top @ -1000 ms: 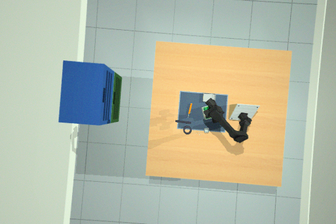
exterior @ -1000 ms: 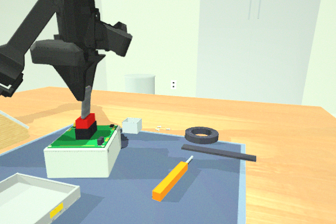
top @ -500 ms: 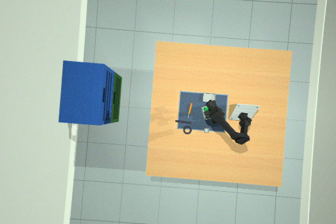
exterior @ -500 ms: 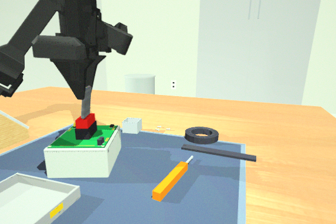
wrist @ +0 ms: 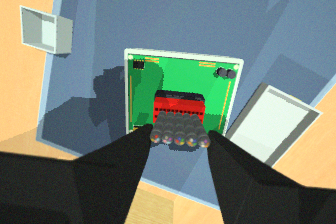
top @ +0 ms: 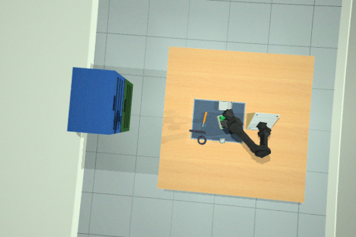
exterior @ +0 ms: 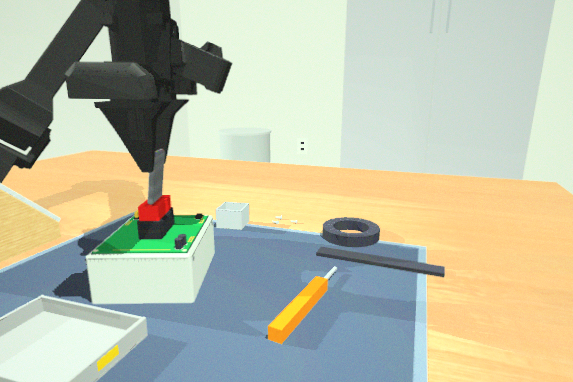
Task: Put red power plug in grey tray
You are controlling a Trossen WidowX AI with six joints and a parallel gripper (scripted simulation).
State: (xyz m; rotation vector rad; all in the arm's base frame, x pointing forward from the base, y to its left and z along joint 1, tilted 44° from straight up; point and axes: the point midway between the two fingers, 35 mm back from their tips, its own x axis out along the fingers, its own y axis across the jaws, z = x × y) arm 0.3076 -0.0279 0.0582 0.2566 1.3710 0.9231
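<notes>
Now: the red power plug 40 mm below my gripper tip. Round my gripper tip: blue mat (50 mm ahead, 120 mm below); dark flat bar (220 mm ahead, 130 mm to the left, 120 mm below).
</notes>
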